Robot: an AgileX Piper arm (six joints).
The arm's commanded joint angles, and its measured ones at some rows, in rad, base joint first. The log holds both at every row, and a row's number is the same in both.
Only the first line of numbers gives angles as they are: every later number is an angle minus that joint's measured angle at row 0.
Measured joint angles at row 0:
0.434 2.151 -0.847 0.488 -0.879 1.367
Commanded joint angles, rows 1 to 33:
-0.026 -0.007 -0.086 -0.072 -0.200 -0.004
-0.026 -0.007 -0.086 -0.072 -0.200 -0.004
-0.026 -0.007 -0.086 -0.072 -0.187 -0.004
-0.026 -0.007 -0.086 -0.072 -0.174 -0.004
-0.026 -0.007 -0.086 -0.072 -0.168 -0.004
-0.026 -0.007 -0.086 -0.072 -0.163 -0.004
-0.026 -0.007 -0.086 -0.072 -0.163 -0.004
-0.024 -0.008 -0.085 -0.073 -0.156 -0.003
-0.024 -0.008 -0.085 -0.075 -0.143 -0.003
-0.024 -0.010 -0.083 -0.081 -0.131 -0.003
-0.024 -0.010 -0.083 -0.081 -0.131 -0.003
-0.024 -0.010 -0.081 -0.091 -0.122 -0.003
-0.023 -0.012 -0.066 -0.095 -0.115 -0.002
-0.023 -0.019 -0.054 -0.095 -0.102 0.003
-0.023 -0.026 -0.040 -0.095 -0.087 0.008
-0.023 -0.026 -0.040 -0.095 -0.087 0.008
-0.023 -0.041 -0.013 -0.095 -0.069 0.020
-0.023 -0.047 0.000 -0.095 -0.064 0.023
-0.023 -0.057 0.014 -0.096 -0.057 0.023
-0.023 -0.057 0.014 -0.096 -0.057 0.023
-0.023 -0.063 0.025 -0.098 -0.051 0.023
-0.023 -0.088 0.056 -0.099 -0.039 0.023
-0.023 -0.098 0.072 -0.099 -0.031 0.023
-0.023 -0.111 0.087 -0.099 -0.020 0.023
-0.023 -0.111 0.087 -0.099 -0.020 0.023
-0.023 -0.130 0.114 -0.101 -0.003 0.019
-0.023 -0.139 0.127 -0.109 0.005 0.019
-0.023 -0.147 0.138 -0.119 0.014 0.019
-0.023 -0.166 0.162 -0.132 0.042 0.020
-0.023 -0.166 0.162 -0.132 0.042 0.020
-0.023 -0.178 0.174 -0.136 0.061 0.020
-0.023 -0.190 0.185 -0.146 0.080 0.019
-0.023 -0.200 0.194 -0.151 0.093 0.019
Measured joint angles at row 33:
-0.018 -0.163 0.170 -0.120 0.050 0.022
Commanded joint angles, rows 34 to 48:
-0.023 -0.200 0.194 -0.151 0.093 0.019
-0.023 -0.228 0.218 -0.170 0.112 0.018
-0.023 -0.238 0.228 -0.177 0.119 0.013
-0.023 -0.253 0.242 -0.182 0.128 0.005
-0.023 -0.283 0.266 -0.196 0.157 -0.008
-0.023 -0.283 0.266 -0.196 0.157 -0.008
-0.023 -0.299 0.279 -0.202 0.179 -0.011
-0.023 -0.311 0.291 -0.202 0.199 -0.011
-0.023 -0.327 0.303 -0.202 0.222 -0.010
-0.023 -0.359 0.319 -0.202 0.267 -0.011
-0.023 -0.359 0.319 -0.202 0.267 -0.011
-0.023 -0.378 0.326 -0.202 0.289 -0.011
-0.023 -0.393 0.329 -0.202 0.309 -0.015
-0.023 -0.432 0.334 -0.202 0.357 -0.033
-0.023 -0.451 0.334 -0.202 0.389 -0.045
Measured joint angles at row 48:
-0.018 -0.395 0.330 -0.188 0.318 -0.008
